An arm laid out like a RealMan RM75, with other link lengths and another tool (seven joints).
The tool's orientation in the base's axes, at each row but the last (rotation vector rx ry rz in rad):
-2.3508 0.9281 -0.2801
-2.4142 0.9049 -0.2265
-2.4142 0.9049 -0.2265
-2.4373 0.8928 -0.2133
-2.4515 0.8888 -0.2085
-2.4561 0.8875 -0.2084
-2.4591 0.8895 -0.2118
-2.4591 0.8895 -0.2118
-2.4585 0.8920 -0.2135
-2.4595 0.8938 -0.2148
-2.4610 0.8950 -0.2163
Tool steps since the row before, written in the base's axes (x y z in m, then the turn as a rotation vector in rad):
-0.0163 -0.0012 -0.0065 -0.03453 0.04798 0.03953
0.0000 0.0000 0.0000 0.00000 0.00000 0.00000
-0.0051 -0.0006 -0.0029 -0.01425 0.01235 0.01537
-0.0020 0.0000 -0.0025 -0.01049 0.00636 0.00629
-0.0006 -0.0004 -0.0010 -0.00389 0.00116 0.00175
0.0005 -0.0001 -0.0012 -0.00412 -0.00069 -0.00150
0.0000 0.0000 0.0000 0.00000 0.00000 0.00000
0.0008 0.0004 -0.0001 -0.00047 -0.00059 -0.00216
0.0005 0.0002 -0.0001 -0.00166 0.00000 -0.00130
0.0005 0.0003 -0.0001 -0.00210 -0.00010 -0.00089
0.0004 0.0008 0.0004 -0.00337 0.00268 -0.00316
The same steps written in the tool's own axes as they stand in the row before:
-0.0110 0.0136 -0.0017 -0.05869 -0.03233 -0.02382
0.0000 0.0000 0.0000 0.00000 0.00000 0.00000
-0.0034 0.0048 0.0005 -0.01935 -0.00817 -0.01227
-0.0015 0.0024 0.0015 -0.01233 -0.00160 -0.00595
-0.0002 0.0011 0.0005 -0.00380 0.00049 -0.00221
0.0005 0.0004 0.0011 -0.00271 0.00351 -0.00027
0.0000 0.0000 0.0000 0.00000 0.00000 0.00000
0.0004 -0.0007 0.0005 0.00007 0.00176 0.00146
0.0003 -0.0004 0.0003 -0.00125 0.00159 0.00060
0.0002 -0.0004 0.0004 -0.00153 0.00169 0.00007
-0.0002 -0.0010 0.0001 -0.00423 0.00174 0.00275

